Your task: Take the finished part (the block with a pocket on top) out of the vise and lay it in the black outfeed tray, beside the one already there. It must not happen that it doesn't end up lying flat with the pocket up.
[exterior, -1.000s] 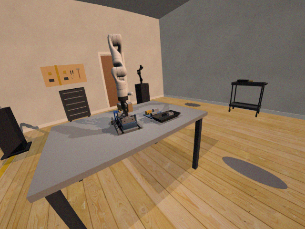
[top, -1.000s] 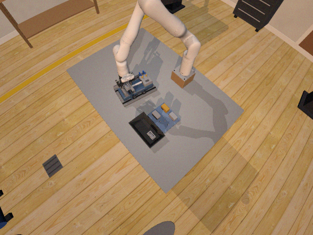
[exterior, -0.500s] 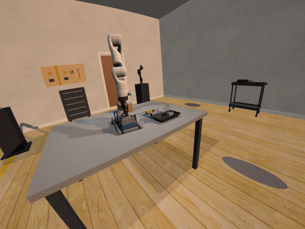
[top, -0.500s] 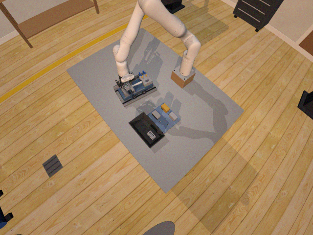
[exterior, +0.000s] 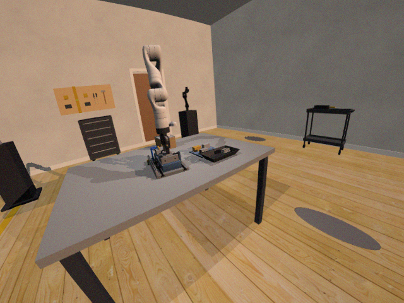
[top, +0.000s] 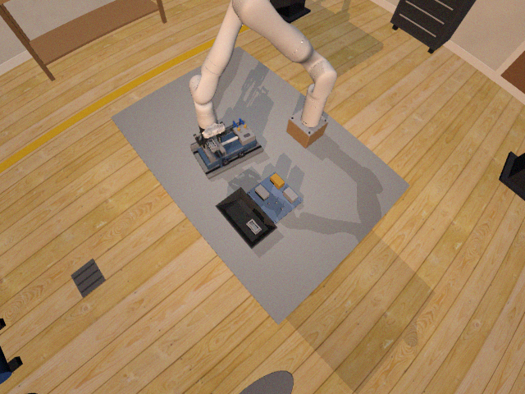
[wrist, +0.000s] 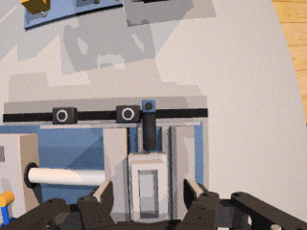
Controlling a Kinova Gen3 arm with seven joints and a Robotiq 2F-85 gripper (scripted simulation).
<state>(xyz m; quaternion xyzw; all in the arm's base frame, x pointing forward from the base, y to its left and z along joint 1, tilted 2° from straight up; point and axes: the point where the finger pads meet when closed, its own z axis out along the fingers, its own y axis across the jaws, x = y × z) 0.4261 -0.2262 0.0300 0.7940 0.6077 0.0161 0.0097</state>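
Right now my hand is 8 cm past the screw rod, 3 cm to the right of it and 4 cm above it. From my hand the other things lie so: blank: 1 cm behind, 30 cm to the left, 9 cm below; then blue fixture plate: 4 cm behind, 35 cm to the left, 12 cm below; then orange block: 10 cm behind, 31 cm to the left, 9 cm below.
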